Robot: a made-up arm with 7 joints. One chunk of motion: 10 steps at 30 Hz.
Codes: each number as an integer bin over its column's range. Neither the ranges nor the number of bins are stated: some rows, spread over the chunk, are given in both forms.
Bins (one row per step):
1: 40 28 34 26 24 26 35
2: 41 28 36 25 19 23 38
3: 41 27 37 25 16 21 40
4: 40 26 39 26 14 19 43
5: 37 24 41 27 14 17 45
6: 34 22 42 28 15 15 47
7: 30 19 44 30 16 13 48
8: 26 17 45 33 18 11 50
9: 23 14 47 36 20 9 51
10: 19 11 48 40 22 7 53
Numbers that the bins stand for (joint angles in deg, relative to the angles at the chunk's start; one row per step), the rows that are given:
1: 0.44 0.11 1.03 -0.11 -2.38 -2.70 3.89
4: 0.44 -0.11 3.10 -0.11 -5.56 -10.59 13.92
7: -0.67 -0.89 5.16 0.33 -4.92 -17.35 20.19
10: -1.89 -1.78 6.81 1.44 -3.02 -24.11 26.46
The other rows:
2: 0.56 0.11 1.86 -0.22 -3.97 -6.08 7.65
3: 0.56 0.00 2.27 -0.22 -4.92 -8.33 10.16
5: 0.11 -0.33 3.92 0.00 -5.56 -12.84 16.43
6: -0.22 -0.56 4.33 0.11 -5.24 -15.10 18.94
8: -1.11 -1.11 5.57 0.67 -4.29 -19.60 22.70
9: -1.44 -1.44 6.40 1.00 -3.65 -21.86 23.95

